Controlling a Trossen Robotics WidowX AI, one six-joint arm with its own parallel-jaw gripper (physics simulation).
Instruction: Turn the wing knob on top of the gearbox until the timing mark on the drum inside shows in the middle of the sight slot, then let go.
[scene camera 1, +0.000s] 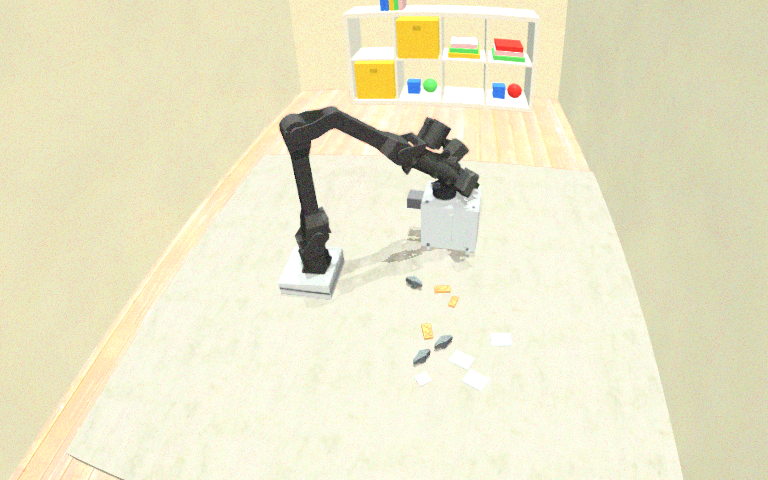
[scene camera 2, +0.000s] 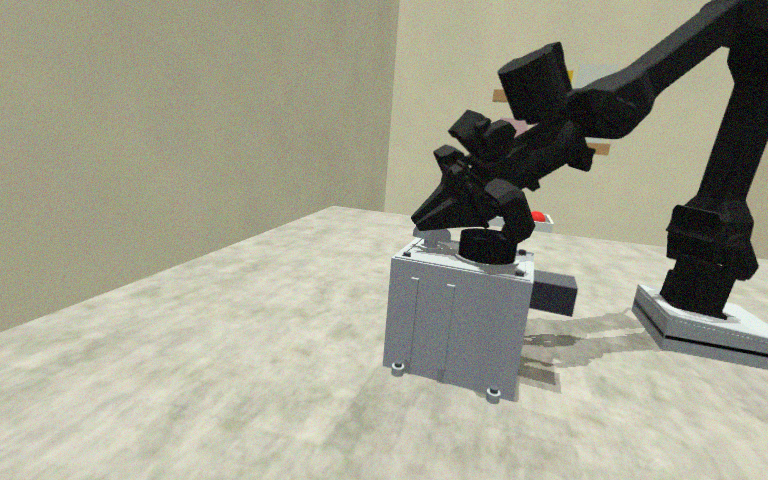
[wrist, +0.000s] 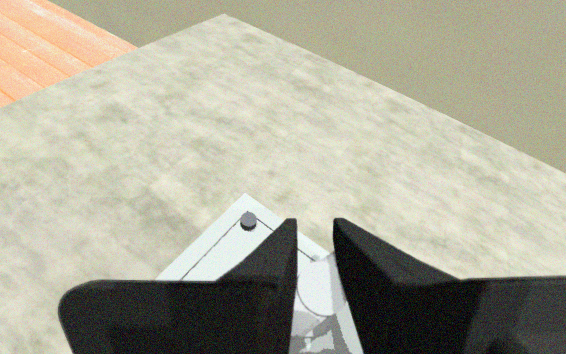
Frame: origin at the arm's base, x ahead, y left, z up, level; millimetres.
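Seen in the pictures: gripper, fingertip midpoint: (scene camera 1: 477, 184) (scene camera 2: 414, 224) (wrist: 314, 228); arm's base at its link origin: (scene camera 1: 317, 264) (scene camera 2: 690, 305).
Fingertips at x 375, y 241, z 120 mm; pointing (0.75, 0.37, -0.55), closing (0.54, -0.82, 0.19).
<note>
Pixels of each thing's top centre, then the offset from my fingertips to it. "spot": a spot on its surface instead.
- light grey gearbox at its top centre: (scene camera 2: 490, 229) (scene camera 1: 444, 183) dz +4, dx -86, dy -13 mm
- pale wing knob at its top centre: (wrist: 323, 286) (scene camera 2: 432, 223) dz +0, dx -19, dy -14 mm
- black round cap at a spot on its surface: (scene camera 2: 487, 246) spot: dz -9, dx -87, dy +20 mm
- dark block at a spot on its surface: (scene camera 2: 552, 293) spot: dz -52, dx -160, dy +11 mm
The light grey gearbox (scene camera 1: 436, 223) (scene camera 2: 481, 322) (wrist: 215, 250) stands upright on the mat. The pale wing knob (scene camera 2: 434, 236) (wrist: 321, 282) is on its top, partly hidden under the fingers in the scene camera 2 view. My gripper (scene camera 2: 417, 221) (wrist: 314, 228) is tilted down over the lid, its fingers close together on either side of the knob's wing; it looks shut on the wing knob. The arm hides the knob in the scene camera 1 view. I cannot make out the sight slot, the drum or the timing mark in any view.
A black round cap (scene camera 1: 444, 191) (scene camera 2: 487, 246) stands on the lid beside the knob, close under the gripper. A dark block (scene camera 1: 415, 199) (scene camera 2: 552, 293) sticks out of the gearbox's side. Orange pieces (scene camera 1: 442, 288), grey stones (scene camera 1: 443, 341) and white cards (scene camera 1: 475, 379) lie on the mat.
</note>
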